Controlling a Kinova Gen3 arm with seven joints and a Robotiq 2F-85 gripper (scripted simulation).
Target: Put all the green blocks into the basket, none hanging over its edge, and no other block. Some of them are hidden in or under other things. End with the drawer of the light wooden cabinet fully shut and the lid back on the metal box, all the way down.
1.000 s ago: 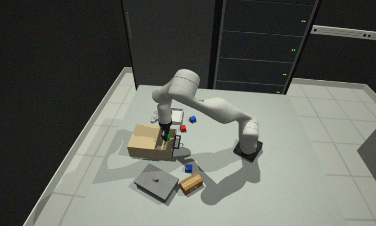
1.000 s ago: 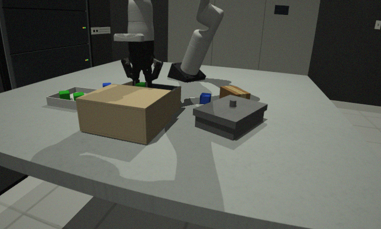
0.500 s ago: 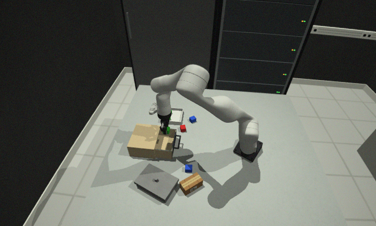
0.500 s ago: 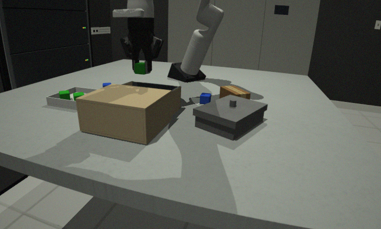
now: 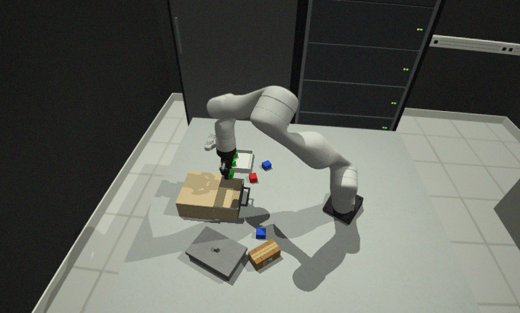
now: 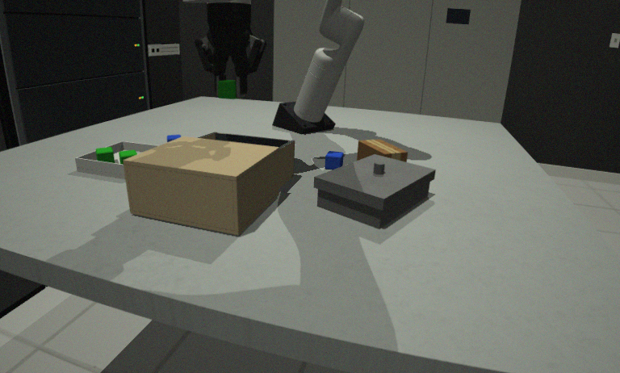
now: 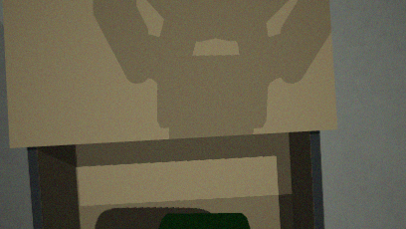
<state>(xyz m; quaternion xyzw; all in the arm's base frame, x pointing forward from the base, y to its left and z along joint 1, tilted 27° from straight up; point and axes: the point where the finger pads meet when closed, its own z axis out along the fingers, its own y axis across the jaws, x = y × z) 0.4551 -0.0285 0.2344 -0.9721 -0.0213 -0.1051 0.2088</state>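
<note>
Right now the basket is 4 cm ahead of my hand, 26 cm to the right of it and 17 cm below it. Also, from my hand: light wooden cabinet 6 cm ahead, 3 cm to the left, 14 cm below; cabinet drawer 2 cm to the left, 14 cm below; red block 7 cm behind, 15 cm to the right, 16 cm below.
</note>
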